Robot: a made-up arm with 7 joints. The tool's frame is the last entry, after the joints. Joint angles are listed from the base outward. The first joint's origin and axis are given. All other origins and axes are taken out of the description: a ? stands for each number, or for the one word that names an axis. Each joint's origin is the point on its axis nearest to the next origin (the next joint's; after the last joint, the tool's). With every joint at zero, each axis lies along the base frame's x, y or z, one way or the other. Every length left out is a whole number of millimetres.
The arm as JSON. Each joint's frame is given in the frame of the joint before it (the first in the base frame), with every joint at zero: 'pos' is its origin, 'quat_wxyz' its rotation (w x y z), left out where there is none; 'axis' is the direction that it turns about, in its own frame. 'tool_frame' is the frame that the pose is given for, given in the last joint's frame.
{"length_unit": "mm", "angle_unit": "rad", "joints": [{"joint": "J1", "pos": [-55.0, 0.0, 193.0], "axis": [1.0, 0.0, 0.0]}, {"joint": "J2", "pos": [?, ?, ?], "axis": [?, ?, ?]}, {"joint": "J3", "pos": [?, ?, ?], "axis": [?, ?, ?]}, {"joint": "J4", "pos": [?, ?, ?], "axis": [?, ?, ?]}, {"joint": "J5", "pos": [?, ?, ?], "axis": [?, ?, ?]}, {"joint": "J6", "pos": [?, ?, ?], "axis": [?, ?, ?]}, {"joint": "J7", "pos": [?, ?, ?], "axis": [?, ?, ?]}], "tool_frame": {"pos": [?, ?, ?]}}
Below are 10 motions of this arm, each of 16 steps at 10 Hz.
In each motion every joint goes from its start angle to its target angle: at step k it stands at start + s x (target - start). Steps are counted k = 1, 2, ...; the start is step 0. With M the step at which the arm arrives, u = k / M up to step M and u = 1 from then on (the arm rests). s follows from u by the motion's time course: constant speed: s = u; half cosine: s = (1 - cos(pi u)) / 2; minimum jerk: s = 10 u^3 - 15 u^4 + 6 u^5.
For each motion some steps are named. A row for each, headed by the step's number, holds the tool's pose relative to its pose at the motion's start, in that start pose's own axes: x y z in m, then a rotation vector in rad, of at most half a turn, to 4 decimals.
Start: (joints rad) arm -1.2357 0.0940 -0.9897 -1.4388 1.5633 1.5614 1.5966
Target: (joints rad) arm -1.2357 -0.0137 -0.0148 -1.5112 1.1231 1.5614 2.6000
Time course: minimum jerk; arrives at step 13
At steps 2, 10, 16:
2: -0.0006 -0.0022 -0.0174 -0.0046 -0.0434 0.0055
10: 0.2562 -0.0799 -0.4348 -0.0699 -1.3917 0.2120
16: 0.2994 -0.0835 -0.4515 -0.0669 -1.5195 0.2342

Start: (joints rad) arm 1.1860 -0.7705 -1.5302 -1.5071 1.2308 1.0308 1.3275
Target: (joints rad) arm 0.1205 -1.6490 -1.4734 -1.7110 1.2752 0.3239 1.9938
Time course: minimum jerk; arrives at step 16
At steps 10, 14, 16:
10: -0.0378 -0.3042 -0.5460 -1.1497 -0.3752 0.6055
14: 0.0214 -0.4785 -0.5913 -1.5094 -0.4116 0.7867
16: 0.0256 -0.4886 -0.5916 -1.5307 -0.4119 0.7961

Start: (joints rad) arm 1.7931 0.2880 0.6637 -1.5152 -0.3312 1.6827 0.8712
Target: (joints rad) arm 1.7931 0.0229 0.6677 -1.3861 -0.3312 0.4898 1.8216
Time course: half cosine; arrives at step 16
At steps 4, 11, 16:
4: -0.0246 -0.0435 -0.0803 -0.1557 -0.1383 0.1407
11: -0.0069 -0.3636 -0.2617 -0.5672 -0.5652 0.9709
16: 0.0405 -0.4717 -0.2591 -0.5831 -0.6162 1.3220

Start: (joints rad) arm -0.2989 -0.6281 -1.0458 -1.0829 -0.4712 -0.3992 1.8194
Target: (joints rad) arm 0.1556 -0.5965 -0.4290 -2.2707 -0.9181 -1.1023 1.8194
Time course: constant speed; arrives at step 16
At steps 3, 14, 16:
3: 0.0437 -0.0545 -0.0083 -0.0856 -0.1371 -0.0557
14: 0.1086 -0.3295 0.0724 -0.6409 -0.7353 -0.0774
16: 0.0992 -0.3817 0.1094 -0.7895 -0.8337 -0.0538

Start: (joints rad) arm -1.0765 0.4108 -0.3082 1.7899 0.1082 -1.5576 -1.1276
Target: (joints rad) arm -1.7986 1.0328 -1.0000 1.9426 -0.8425 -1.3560 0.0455
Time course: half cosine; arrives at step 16
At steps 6, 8, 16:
6: 0.0814 0.1251 -0.0768 -0.2853 -0.3536 -0.0837
8: 0.1504 0.1559 -0.1208 -0.4775 -0.5332 -0.0446
16: 0.3340 0.1170 -0.1741 -0.8284 -0.8177 0.3617

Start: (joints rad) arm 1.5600 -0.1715 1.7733 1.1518 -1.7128 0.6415 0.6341
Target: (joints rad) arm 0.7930 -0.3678 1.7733 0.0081 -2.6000 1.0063 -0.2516
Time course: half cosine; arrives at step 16
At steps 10, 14, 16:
10: -0.3721 -0.2457 0.1390 0.5681 0.1287 0.6459
14: -0.4853 -0.3152 0.0439 0.4674 0.1464 0.9198
16: -0.4980 -0.3195 0.0279 0.4399 0.1501 0.9506

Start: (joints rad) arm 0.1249 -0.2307 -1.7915 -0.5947 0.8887 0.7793 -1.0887
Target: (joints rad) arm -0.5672 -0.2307 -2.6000 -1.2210 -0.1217 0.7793 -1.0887
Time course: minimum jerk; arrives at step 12
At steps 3, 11, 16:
3: -0.0355 -0.0067 0.0283 -0.0621 0.1762 0.1078
11: 0.0513 -0.1784 0.5017 -0.3553 1.5802 1.3127
16: 0.0545 -0.1796 0.5042 -0.3550 1.5866 1.3216

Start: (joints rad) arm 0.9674 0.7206 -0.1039 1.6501 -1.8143 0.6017 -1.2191
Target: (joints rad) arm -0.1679 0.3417 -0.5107 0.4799 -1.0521 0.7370 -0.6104
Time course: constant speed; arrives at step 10
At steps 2, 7, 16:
2: 0.0678 -0.0418 -0.0249 0.2157 -0.3769 -0.1954
7: 0.3550 -0.1334 -0.0992 0.3193 -1.1894 -0.8701
16: 0.5389 -0.2285 -0.1806 0.0338 -1.5319 -1.2183

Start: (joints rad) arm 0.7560 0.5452 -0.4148 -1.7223 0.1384 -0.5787 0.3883
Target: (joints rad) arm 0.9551 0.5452 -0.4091 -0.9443 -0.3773 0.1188 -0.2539
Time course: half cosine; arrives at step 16
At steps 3, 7, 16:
3: -0.0164 0.0115 0.0083 0.0152 0.0248 0.0190
7: -0.0805 0.0434 0.0361 0.0633 0.1568 0.1192
16: -0.1611 0.0618 0.0823 0.0904 0.5824 0.3668

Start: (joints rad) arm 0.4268 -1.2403 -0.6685 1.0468 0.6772 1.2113 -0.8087
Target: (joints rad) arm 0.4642 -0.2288 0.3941 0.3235 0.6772 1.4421 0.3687
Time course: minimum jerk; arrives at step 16
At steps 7, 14, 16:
7: 0.1940 0.0410 -0.0832 0.0975 -0.2139 -0.4341
14: 0.5984 -0.1781 -0.1411 0.0090 -0.8191 -1.4579
16: 0.6064 -0.1910 -0.1410 -0.0008 -0.8374 -1.4895

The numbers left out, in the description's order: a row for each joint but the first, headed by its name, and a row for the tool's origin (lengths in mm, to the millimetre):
J2: xyz 0.0 -114.0 -220.0, axis 0.0 0.0 -1.0
J3: xyz -223.0 2.0 0.0, axis 0.0 1.0 0.0
J4: xyz 107.0 0.0 -55.0, axis -1.0 0.0 0.0
J5: xyz 0.0 78.0 164.0, axis 0.0 0.0 -1.0
J6: xyz 95.0 147.0 0.0, axis 1.0 0.0 0.0
J7: xyz 0.0 250.0 37.0, axis 0.0 -1.0 0.0
tool: xyz -251.0 0.0 -14.0

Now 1 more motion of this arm.
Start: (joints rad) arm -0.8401 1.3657 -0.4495 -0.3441 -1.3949 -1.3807 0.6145
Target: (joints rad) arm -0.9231 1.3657 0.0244 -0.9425 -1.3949 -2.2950 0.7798
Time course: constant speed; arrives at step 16
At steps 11, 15, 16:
11: -0.0827 -0.0709 -0.1130 -0.4572 0.0700 -0.0590
15: -0.1359 -0.0985 -0.1280 -0.6037 0.1720 -0.0356
16: -0.1509 -0.1048 -0.1287 -0.6369 0.2030 -0.0249

